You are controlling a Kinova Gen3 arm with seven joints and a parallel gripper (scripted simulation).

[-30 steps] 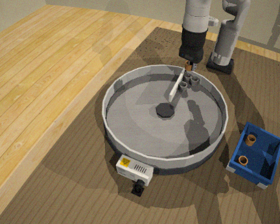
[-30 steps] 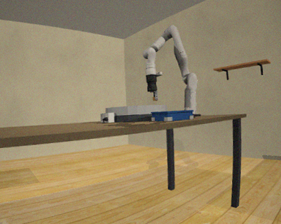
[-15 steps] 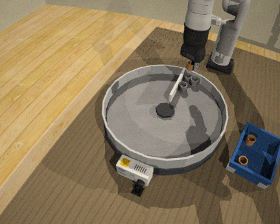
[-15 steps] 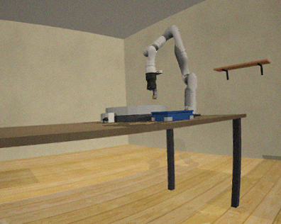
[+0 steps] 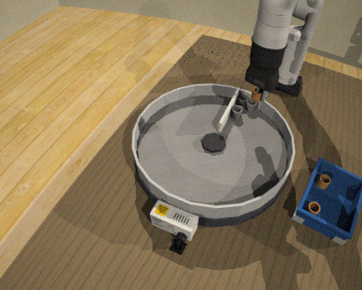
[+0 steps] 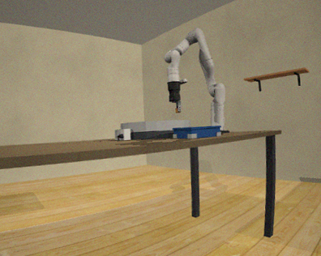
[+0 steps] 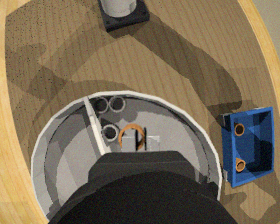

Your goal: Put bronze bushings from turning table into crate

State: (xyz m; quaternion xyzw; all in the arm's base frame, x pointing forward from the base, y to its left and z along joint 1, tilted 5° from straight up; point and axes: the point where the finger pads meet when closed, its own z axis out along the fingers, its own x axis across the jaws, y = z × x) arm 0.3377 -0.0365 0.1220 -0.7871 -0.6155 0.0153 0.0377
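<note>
My hand is 260 mm to the right of the blue crate, 140 mm short of it and 140 mm above it. The rest, counted from my hand: turning table 120 mm ahead, 110 mm below, 80 mm to the right.
</note>
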